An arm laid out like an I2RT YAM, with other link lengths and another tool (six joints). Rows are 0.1 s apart.
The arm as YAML. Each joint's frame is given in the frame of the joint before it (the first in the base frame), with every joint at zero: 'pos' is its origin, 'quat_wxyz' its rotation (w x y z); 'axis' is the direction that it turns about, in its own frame. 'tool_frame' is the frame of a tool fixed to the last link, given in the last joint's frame.
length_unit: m
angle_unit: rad
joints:
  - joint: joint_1
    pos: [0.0, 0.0, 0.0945]
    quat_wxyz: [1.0, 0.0, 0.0, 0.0]
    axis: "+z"
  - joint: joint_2
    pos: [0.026, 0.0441, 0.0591]
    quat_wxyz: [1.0, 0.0, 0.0, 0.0]
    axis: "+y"
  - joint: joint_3
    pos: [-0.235, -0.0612, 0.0]
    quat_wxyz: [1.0, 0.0, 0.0, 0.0]
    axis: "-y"
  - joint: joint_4
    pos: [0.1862, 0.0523, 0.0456]
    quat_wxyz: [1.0, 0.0, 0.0, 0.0]
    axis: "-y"
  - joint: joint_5
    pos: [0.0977, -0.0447, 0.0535]
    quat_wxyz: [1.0, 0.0, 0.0, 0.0]
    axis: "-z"
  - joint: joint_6
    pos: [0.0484, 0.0, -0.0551]
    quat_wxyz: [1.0, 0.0, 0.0, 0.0]
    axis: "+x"
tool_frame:
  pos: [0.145, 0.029, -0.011]
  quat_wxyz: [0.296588, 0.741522, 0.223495, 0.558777]
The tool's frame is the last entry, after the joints.
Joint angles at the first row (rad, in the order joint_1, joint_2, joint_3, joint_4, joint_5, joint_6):
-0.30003, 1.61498, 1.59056, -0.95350, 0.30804, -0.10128
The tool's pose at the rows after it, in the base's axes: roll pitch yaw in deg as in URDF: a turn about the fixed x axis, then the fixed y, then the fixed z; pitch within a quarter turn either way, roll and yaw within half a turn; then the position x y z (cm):
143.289, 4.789, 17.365, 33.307, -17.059, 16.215
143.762, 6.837, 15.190, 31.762, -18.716, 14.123
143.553, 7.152, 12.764, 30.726, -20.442, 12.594
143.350, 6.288, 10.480, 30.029, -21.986, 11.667
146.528, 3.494, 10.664, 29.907, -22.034, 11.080
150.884, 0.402, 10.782, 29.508, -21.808, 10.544
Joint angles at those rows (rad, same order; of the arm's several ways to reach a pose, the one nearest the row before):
-0.34656, 1.61495, 1.50468, -0.88328, 0.33666, -0.10966
-0.40037, 1.61500, 1.41474, -0.81924, 0.34160, -0.13181
-0.45529, 1.61497, 1.33380, -0.73528, 0.34009, -0.14705
-0.50757, 1.61498, 1.27582, -0.66088, 0.32749, -0.15470
-0.55599, 1.61499, 1.25563, -0.64031, 0.24014, -0.15430
-0.61437, 1.61496, 1.24265, -0.64184, 0.13141, -0.15393

